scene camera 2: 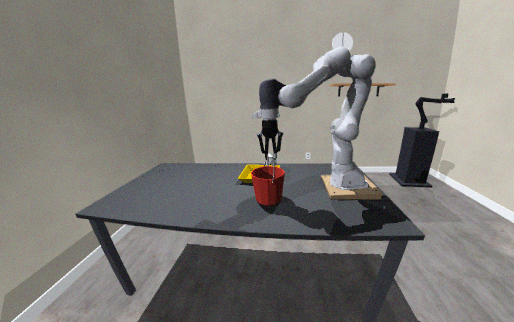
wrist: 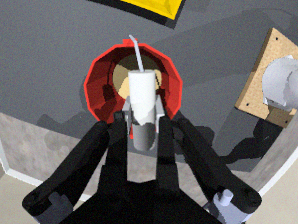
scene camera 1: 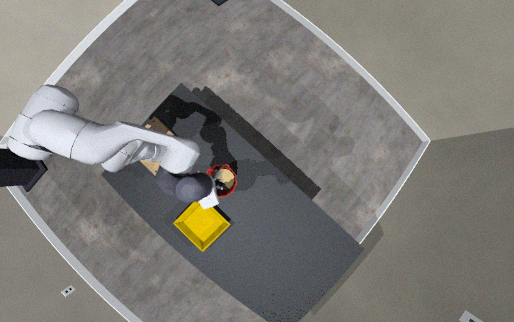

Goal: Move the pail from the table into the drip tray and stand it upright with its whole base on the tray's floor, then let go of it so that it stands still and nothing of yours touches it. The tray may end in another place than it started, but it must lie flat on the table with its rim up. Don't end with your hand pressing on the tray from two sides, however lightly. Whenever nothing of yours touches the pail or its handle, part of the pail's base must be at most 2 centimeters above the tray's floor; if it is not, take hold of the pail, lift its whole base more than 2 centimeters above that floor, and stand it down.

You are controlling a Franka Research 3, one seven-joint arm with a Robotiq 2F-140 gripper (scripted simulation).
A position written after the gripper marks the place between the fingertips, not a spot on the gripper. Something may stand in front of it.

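A yellow drip tray (scene camera 1: 202,226) and a red pail (scene camera 2: 267,194) can be seen, and so can the gripper (wrist: 143,103).
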